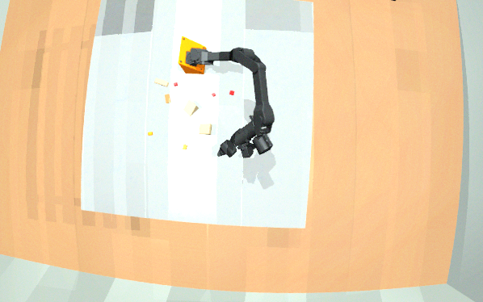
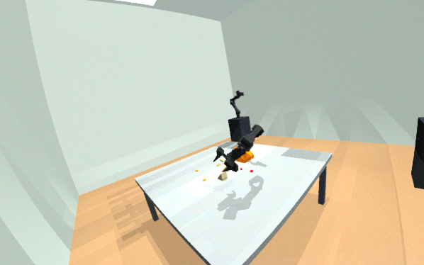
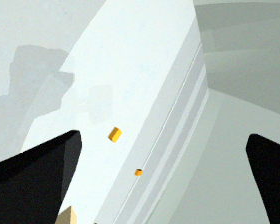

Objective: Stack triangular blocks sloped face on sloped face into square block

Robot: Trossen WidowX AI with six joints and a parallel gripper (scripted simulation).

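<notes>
The tan triangular block is 110 mm behind my gripper tip, 100 mm to the right of it and 150 mm below it.
</notes>
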